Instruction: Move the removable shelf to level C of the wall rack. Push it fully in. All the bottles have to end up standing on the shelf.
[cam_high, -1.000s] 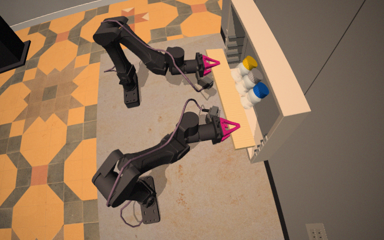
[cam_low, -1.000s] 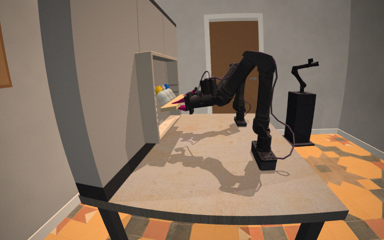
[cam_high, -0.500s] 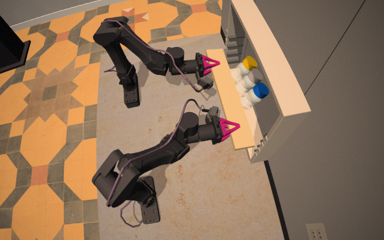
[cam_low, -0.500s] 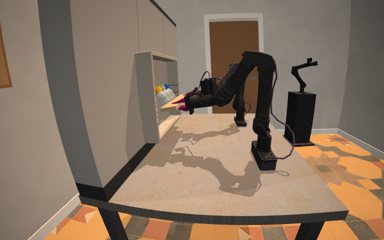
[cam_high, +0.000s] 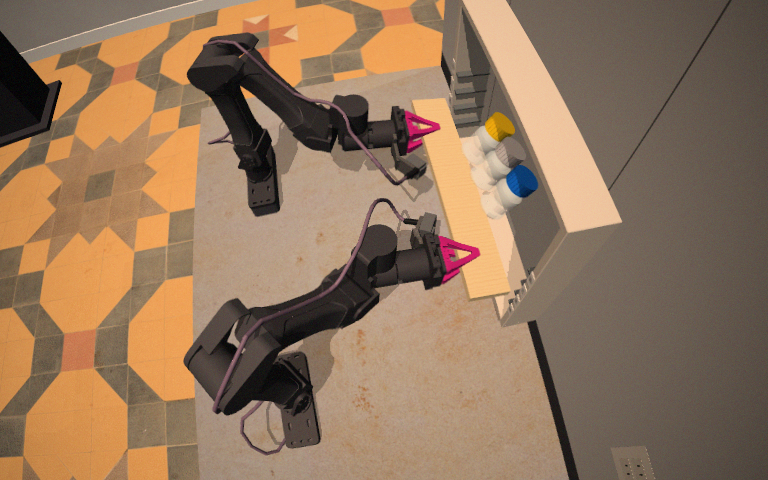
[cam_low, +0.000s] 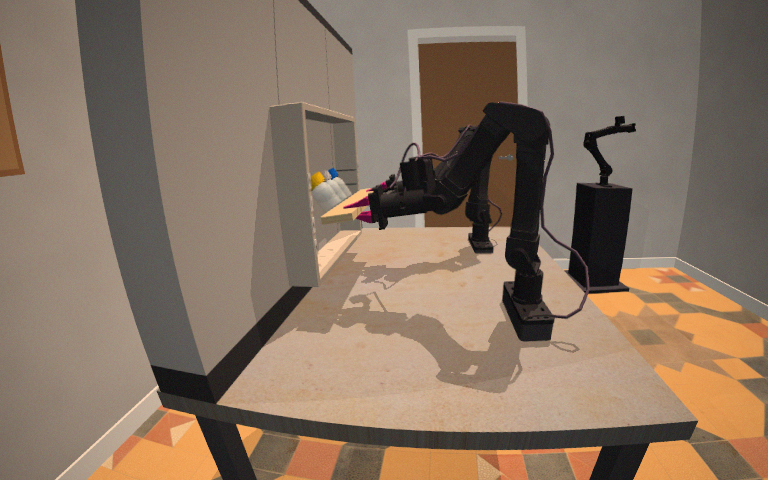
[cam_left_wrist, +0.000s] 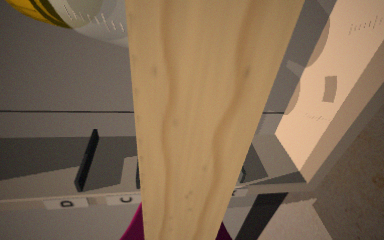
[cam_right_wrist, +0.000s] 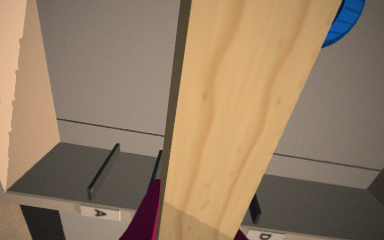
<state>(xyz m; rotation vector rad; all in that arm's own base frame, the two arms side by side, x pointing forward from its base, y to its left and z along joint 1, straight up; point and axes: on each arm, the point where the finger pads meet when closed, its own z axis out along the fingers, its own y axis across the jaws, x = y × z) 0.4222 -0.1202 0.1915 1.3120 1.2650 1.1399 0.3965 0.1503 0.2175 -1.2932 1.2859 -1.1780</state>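
The yellow-capped bottle lies 8 cm to the right of my left hand, 8 cm ahead of it and 4 cm above it. From my left hand the other things lie so: grey-capped bottle: 14 cm to the right, 7 cm ahead, 4 cm above; then wooden shelf: 15 cm to the right; then wall rack: 16 cm to the right, 9 cm ahead, 5 cm above.
My right hand is 9 cm short of the blue-capped bottle, 8 cm to the right of it and 4 cm below it. Round my right hand: grey-capped bottle 9 cm ahead, 15 cm to the left, 4 cm above; wooden shelf 1 cm ahead, 15 cm to the left; wall rack 10 cm ahead, 14 cm to the left, 5 cm above.
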